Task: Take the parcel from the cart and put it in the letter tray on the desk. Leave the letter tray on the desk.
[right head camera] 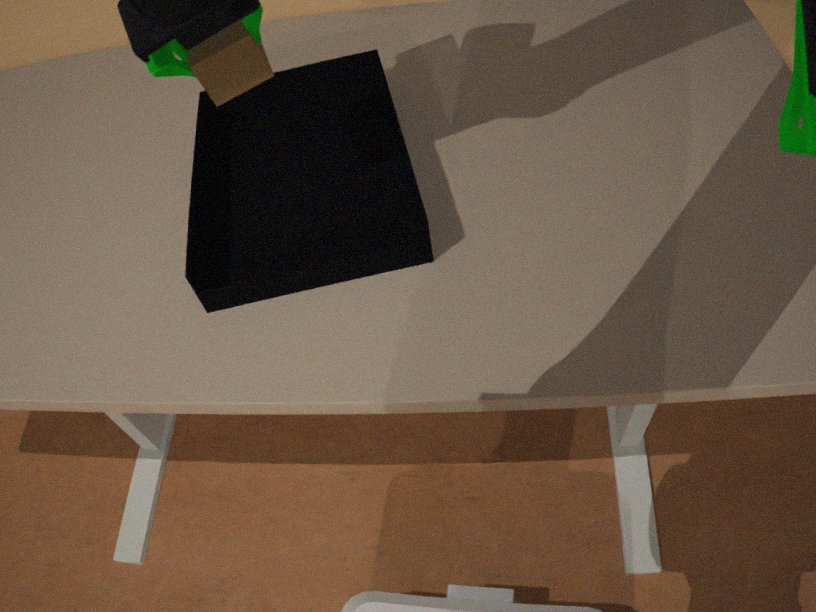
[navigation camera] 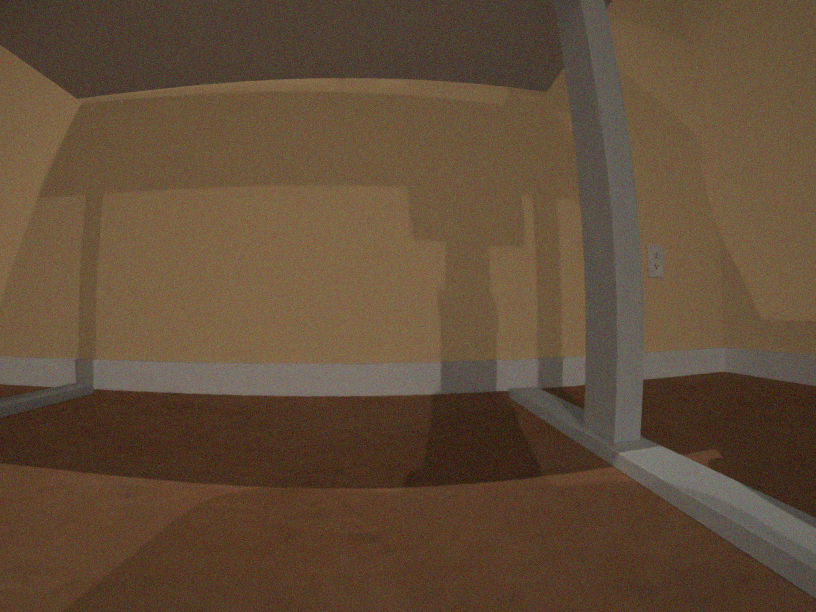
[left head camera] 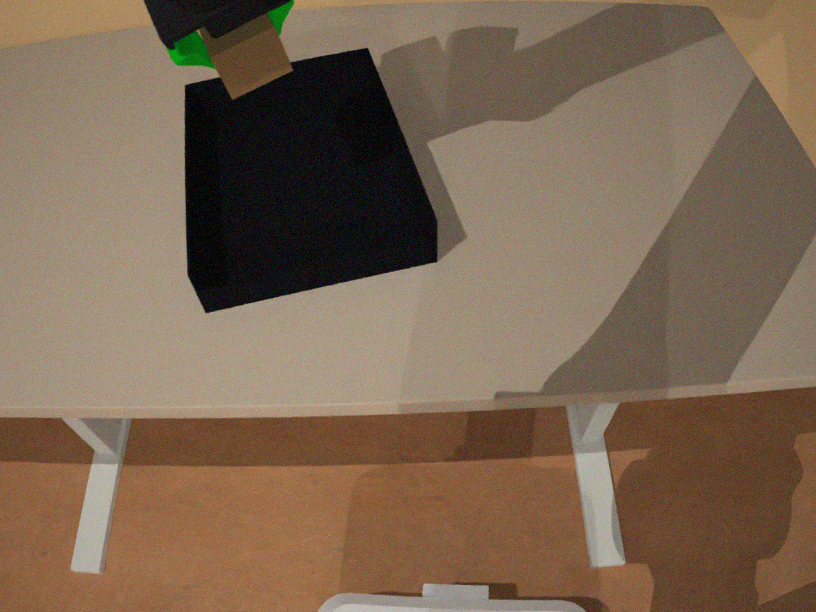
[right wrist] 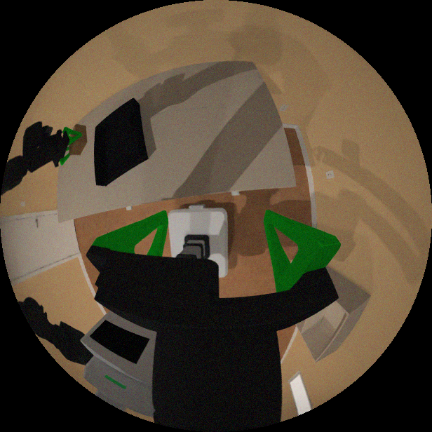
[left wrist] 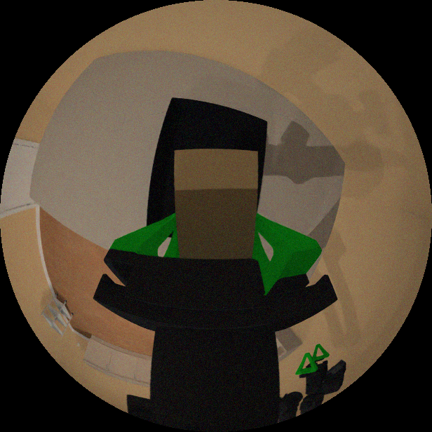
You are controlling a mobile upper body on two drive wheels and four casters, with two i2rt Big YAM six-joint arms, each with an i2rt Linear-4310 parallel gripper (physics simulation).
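Places are measured from the left arm's base along level axes (x back, y right, z up), in centimetres.
Where they show: left gripper, fingertip midpoint: [right head camera: 229, 54] [left head camera: 245, 46].
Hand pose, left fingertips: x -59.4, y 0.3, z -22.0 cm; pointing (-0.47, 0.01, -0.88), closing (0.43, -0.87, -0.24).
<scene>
Each offset is from my left fingertips to the centre of the thing. Level surfaces: height alone.
The brown box-shaped parcel {dx -0.8, dy -0.5, dz +0.3 cm} [left head camera: 260, 64] [right head camera: 233, 73] [left wrist: 216, 170] [right wrist: 81, 140] is gripped in the air, tilted. My left gripper [left head camera: 235, 34] [right head camera: 212, 46] [left wrist: 215, 215] is shut on it, with one green finger on each side. The black, open-topped letter tray {dx -7.7, dy +0.0, dz -20.8 cm} [left head camera: 322, 279] [right head camera: 322, 279] [left wrist: 215, 125] [right wrist: 120, 150] stands on the grey desk {dz -24.0 cm} [left head camera: 540, 263] [right head camera: 540, 263] [left wrist: 100, 125] [right wrist: 240, 150]. In both head views the parcel overlaps the tray's far edge; its height above the desk is hard to tell. My right gripper [right wrist: 215, 215] is open and empty. The cart is not recognisable in these views.
The desk's pale legs [left head camera: 596, 500] [right head camera: 636, 507] [navigation camera: 612, 263] stand below its near edge. The robot's white base [right wrist: 197, 220] is in front of the desk. A grey, open box-like piece [right wrist: 332, 320] stands at the lower right of the right wrist view. Walls run behind the desk.
</scene>
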